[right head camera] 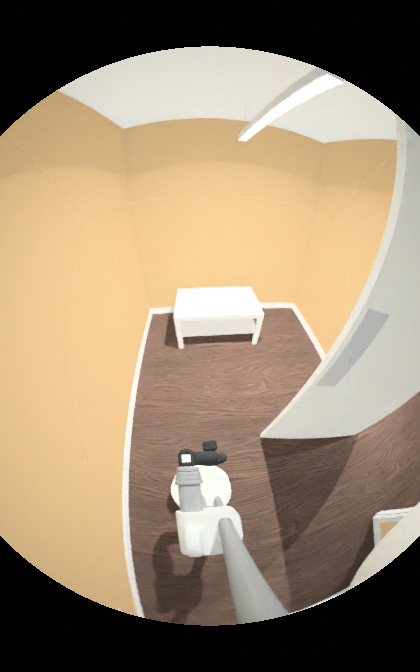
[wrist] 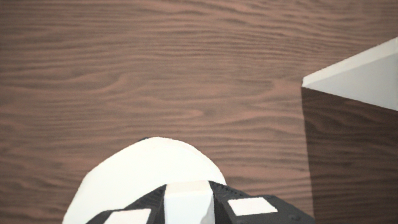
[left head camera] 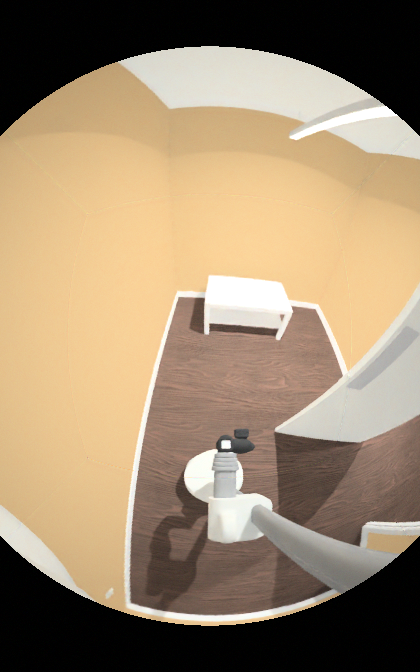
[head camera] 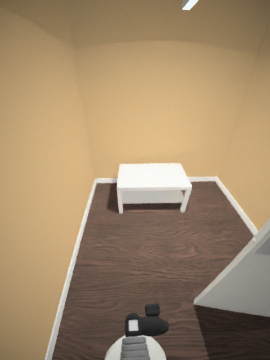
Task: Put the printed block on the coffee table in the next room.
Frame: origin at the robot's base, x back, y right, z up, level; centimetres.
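Seen in the pictures: gripper, between the fingertips: [wrist: 188, 198].
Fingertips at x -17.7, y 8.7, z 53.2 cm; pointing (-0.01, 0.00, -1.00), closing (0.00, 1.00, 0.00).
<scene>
A point is followed by its place in that frame.
My gripper [wrist: 188, 198] @(x -17.7, y 8.7, z 53.2 cm) is shut on the printed block [wrist: 189, 206] @(x -18.2, y 8.7, z 56.1 cm), a pale block between the two dark fingertips at the bottom of the wrist view. In the head views the dark gripper body shows from above, low in the picture, and the fingertips are hidden. The coffee table [head camera: 152, 175] @(x -167.0, y 32.9, z 42.2 cm) [left head camera: 247, 293] [right head camera: 218, 302] is white and low with a lower shelf. It stands at the far wall, well ahead of the gripper and apart from it. It does not show in the wrist view.
A pale upright panel [head camera: 237, 287] @(x -32.1, y 65.2, z 50.4 cm) [left head camera: 372, 395] [right head camera: 350, 395] [wrist: 362, 80] @(x -33.7, y 59.9, z 15.7 cm) juts in from the right, its near corner right of the gripper. A tan wall [head camera: 37, 175] @(x -89.2, y -58.3, z 100.2 cm) runs along the left. My round white base [left head camera: 196, 475] [right head camera: 217, 482] [wrist: 150, 162] @(x -15.6, y 0.5, z 18.6 cm) lies beneath the gripper.
</scene>
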